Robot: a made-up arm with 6 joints.
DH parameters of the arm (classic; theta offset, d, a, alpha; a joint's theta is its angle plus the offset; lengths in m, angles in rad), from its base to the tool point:
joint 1: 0 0.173 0 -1.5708
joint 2: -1.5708 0 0.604 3.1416
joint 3: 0 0 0 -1.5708
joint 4: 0 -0.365 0 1.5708
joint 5: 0 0.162 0 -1.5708
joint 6: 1.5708 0 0 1.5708
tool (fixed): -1.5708 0 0 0
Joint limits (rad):
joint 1: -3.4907..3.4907
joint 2: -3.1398..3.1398
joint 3: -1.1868..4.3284
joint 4: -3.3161..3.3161
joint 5: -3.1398..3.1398
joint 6: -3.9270..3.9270
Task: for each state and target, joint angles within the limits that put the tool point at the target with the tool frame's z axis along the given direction. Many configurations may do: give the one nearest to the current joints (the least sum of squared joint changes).
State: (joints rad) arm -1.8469 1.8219 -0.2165 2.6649 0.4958 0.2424
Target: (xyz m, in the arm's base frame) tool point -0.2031 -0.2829 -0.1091 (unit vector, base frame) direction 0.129 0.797 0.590
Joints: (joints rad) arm -2.6693 1.6711 -0.7434 3.3161 0.0412 0.5347
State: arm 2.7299 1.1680 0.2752 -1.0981 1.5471 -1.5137
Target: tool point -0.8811 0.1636 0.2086 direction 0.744 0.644 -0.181
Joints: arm 3.1051 1.1888 0.9164 -0.6254 1.4256 -0.8616
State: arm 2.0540 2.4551 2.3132 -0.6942 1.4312 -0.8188
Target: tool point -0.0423 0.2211 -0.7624 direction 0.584 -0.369 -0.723
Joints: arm 2.0208 3.1376 2.5354 -1.2042 1.4558 -1.4967
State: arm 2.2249 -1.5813 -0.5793 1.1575 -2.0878 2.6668
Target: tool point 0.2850 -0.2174 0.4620 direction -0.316 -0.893 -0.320
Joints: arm 2.2145 -1.5689 -1.0716 0.9251 -2.3542 2.6187
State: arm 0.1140 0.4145 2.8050 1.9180 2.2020 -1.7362
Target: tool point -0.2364 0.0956 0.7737 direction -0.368 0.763 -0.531
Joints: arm 0.0027 0.2529 3.0105 2.2069 2.6136 -1.8532
